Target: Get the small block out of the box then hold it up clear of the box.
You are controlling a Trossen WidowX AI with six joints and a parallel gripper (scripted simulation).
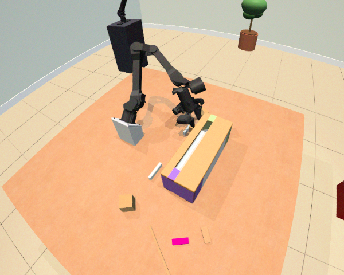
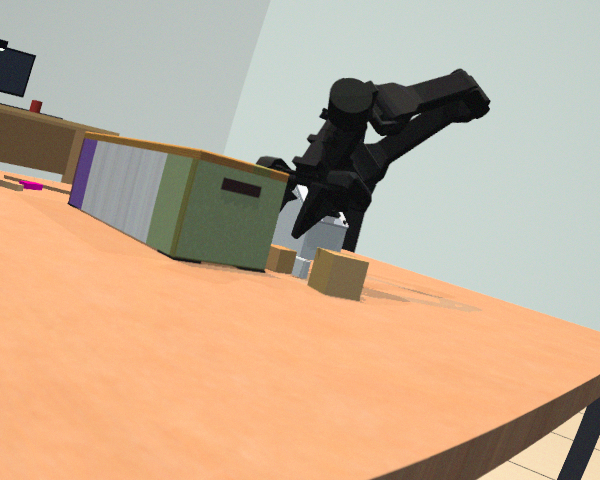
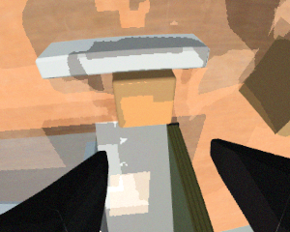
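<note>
Now: the tan block 4 cm below my gripper tip and 2 cm behind it. Also, from my gripper tip: long box 16 cm to the right, 6 cm ahead, 1 cm above; thin stick 58 cm to the right, 13 cm ahead, 5 cm below.
</note>
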